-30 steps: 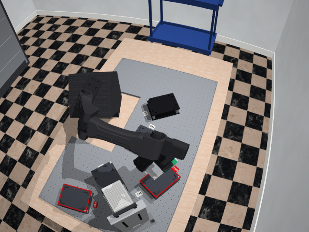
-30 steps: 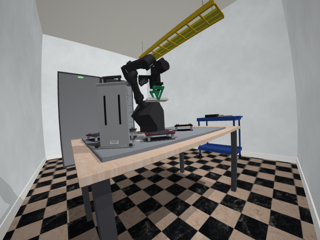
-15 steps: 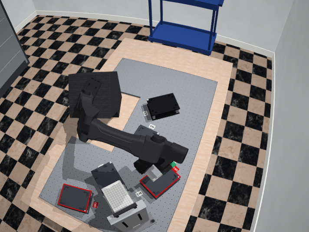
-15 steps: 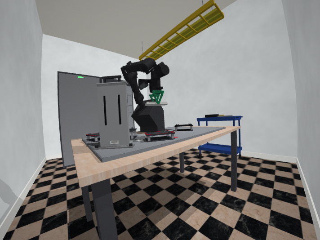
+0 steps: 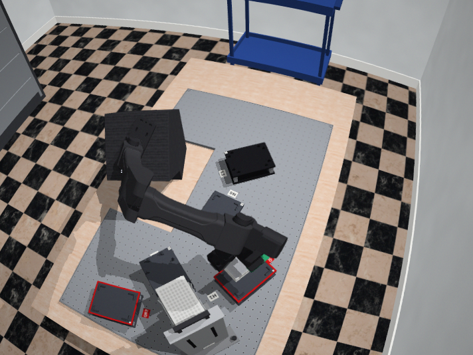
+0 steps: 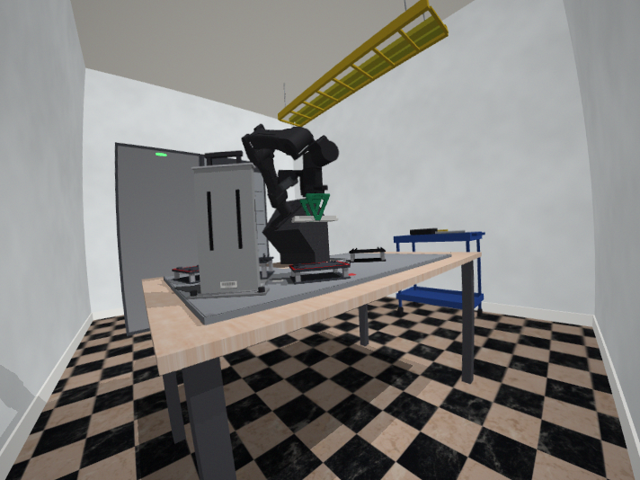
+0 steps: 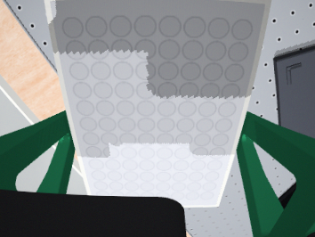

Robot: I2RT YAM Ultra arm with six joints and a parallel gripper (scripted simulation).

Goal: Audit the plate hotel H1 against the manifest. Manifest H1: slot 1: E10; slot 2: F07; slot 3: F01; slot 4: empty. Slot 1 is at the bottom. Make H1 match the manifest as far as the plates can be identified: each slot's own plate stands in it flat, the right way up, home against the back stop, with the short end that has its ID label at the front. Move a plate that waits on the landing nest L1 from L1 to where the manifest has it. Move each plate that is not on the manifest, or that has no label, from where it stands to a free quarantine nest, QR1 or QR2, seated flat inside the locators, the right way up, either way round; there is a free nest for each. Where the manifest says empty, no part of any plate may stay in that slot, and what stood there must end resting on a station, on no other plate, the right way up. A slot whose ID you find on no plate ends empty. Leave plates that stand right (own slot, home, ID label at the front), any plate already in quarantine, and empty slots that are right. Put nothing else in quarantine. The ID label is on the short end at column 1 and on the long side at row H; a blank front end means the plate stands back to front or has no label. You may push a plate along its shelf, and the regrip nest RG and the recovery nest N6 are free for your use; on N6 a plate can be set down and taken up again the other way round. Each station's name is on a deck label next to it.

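The red-framed quarantine nest QR1 lies 15 cm below my hand. The rest, counted from my hand: RG nest: 23 cm behind, 11 cm to the right, 13 cm below; grey plate hotel H1: 2 cm behind, 26 cm to the right, 3 cm below; H1 deck label: 7 cm behind, 10 cm to the right, 18 cm below.
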